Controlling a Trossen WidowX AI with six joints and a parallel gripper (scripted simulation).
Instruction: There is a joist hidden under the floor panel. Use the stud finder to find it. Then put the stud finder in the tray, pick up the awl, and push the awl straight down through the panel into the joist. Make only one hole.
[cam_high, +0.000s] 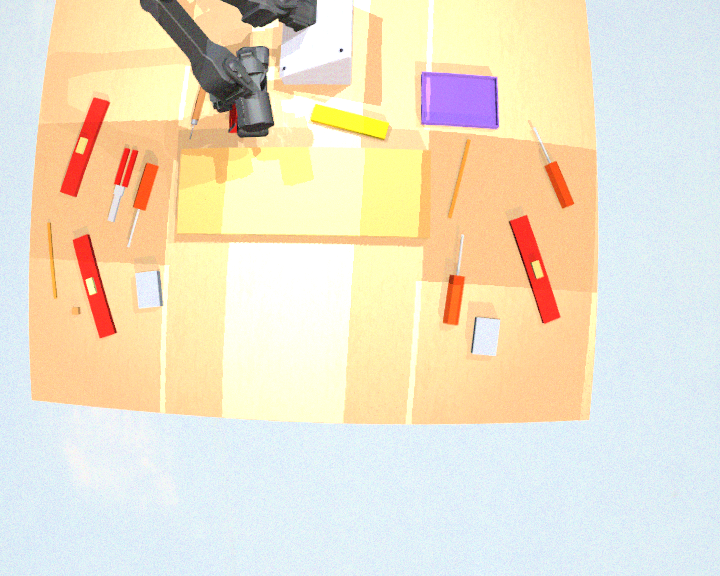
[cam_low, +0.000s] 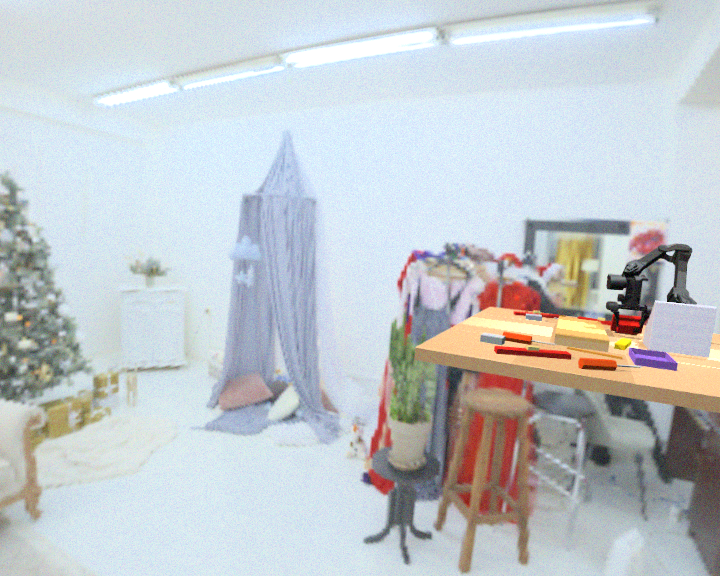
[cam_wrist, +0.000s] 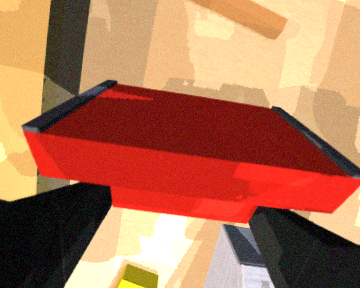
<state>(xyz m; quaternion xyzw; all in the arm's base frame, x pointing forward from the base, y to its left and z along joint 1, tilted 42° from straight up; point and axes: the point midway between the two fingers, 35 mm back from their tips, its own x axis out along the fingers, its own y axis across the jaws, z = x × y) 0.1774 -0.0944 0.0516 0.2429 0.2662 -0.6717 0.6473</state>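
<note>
Right now my gripper tip is 1 cm short of the awl, 14 cm to the left of it and 4 cm above it. Round my gripper tip: red stud finder (1 cm behind, 1 cm to the right); then yellow block (4 cm ahead, 20 cm to the left, 4 cm below); then red two-handled tool (16 cm ahead, 32 cm to the right, 4 cm below).
</note>
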